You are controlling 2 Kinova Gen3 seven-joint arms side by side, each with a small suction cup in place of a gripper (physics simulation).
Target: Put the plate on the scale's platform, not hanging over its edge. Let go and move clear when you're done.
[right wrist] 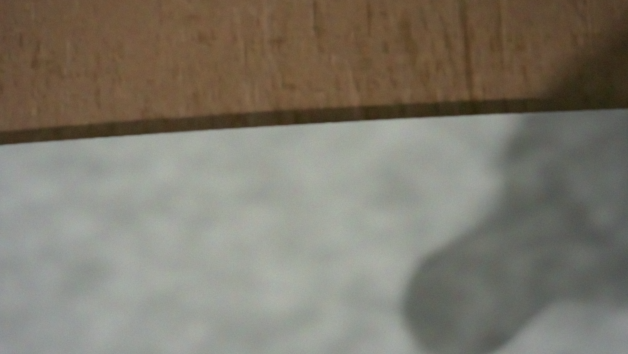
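Frame: origin at the left arm's base, x up, y right, z ahead, level; millimetres.
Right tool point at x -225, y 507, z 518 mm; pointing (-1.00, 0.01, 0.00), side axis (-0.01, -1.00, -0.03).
A point is followed by its place in that frame.
The plate (225,225) @(x -257, y 533, z 475 mm), a flat pale grey slab with faint mottling, fills the lower part of the right wrist view from close up. Its straight far edge runs across the picture, with a thin dark shadow line along it. The plate's other edges are outside the view. A dark, rounded shadow falls over its right part. The scale and its platform do not show. Neither my right suction cup nor my left one shows in this view, so contact with the plate cannot be told.
A brown wooden table top (200,60) @(x -264, y 541, z 434 mm) lies beyond the plate's far edge. The shadow continues onto the wood at the right.
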